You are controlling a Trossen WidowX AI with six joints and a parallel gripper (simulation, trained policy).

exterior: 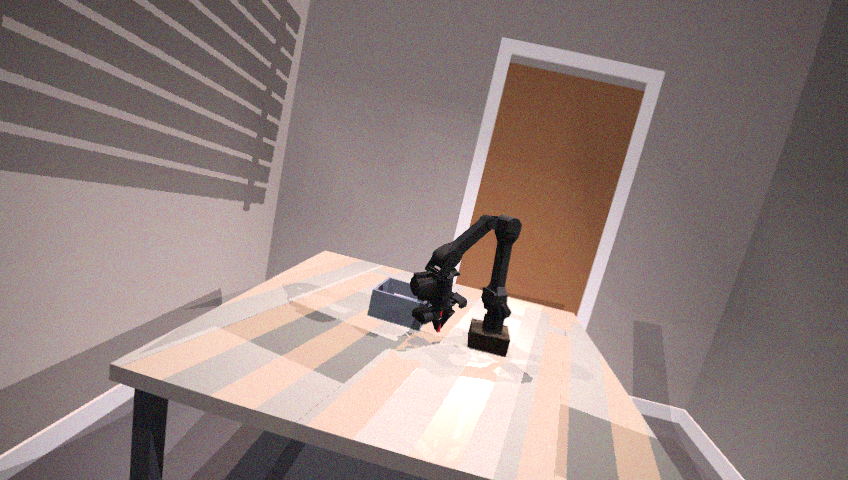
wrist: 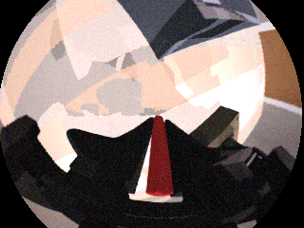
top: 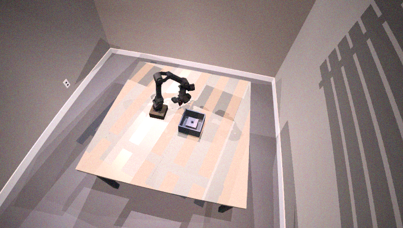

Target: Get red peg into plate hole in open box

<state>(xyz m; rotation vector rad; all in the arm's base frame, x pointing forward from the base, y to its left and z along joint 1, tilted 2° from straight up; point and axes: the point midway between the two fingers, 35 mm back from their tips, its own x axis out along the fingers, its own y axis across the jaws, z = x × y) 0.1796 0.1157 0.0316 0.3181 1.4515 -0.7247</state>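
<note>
The plate lies 16 cm ahead of my gripper tip and 15 cm to the right of it. The rest, counted from my gripper tip: blue-grey box: 16 cm ahead, 15 cm to the right, 2 cm below; red peg: 1 cm to the left, 3 cm above.
</note>
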